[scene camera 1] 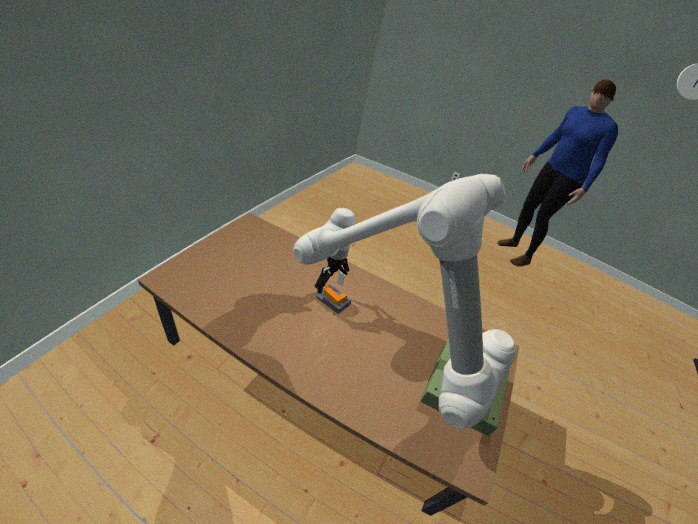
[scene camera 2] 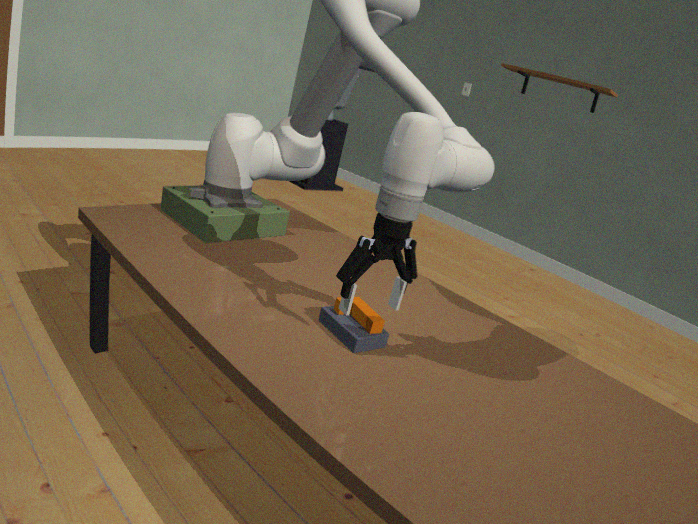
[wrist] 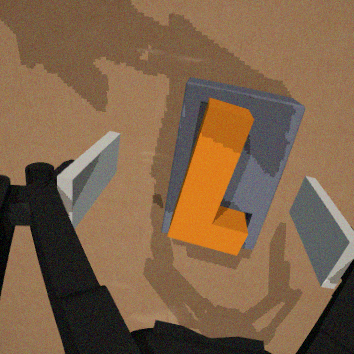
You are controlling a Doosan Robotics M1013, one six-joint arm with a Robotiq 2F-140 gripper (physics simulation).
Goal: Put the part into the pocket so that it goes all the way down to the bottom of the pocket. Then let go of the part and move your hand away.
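Pixels of known places: gripper, fingertip midpoint: [scene camera 1: 330,290] [scene camera 2: 369,309] [wrist: 208,173]; arm's base, origin of the base link: [scene camera 2: 225,199].
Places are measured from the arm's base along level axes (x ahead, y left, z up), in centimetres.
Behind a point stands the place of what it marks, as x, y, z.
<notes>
The orange L-shaped part [scene camera 1: 335,294] {69.2, -0.8, -1.6} [scene camera 2: 366,315] {73.4, -2.4, -1.7} [wrist: 205,180] {71.4, -0.6, -1.5} lies on the grey-blue block [scene camera 1: 339,308] {64.0, 2.2, -4.7} [scene camera 2: 338,329] {70.6, -6.8, -6.0} [wrist: 270,125] {75.2, -4.9, -4.5} with the pocket. It stands well above the block's top face. In the wrist view its foot end reaches past the block's lower edge, and dark slivers of the pocket show beside its upper left side and at the inner corner of the foot. The pocket floor is hidden. My gripper [scene camera 1: 330,283] {72.2, -0.7, -1.1} [scene camera 2: 372,304] {72.2, -0.7, -1.1} [wrist: 208,173] {72.2, -0.7, -1.1} is wide open and empty, its fingers apart from the part, one on either side above it.
The block rests on the brown table [scene camera 1: 225,253] {132.1, 12.3, -8.2} [scene camera 2: 507,439] {111.5, 1.8, -8.2}. The arm's green base [scene camera 1: 490,420] {-13.6, 12.4, -0.1} [scene camera 2: 248,225] {14.5, 1.3, -3.7} is bolted at the table's other end. A person [scene camera 1: 580,141] stands beyond the table. Arm shadows cross the table around the block.
</notes>
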